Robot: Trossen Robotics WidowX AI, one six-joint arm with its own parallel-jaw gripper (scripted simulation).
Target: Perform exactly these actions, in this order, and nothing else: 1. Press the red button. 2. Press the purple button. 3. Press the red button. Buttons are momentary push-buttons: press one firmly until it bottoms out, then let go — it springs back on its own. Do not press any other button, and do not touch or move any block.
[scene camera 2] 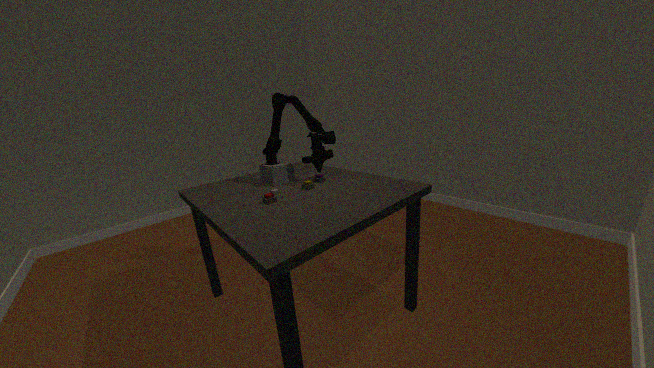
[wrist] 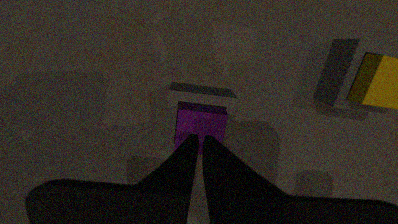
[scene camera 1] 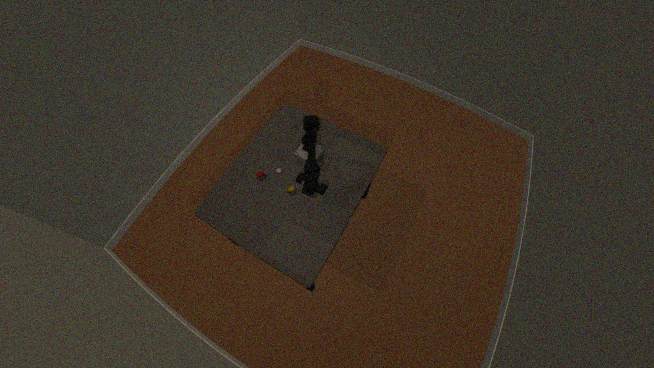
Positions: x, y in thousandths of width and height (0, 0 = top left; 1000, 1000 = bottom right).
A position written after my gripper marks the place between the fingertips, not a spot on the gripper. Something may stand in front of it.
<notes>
My gripper (wrist: 501, 632) is shut and holds nothing. I also see a purple button (wrist: 484, 533).
</notes>
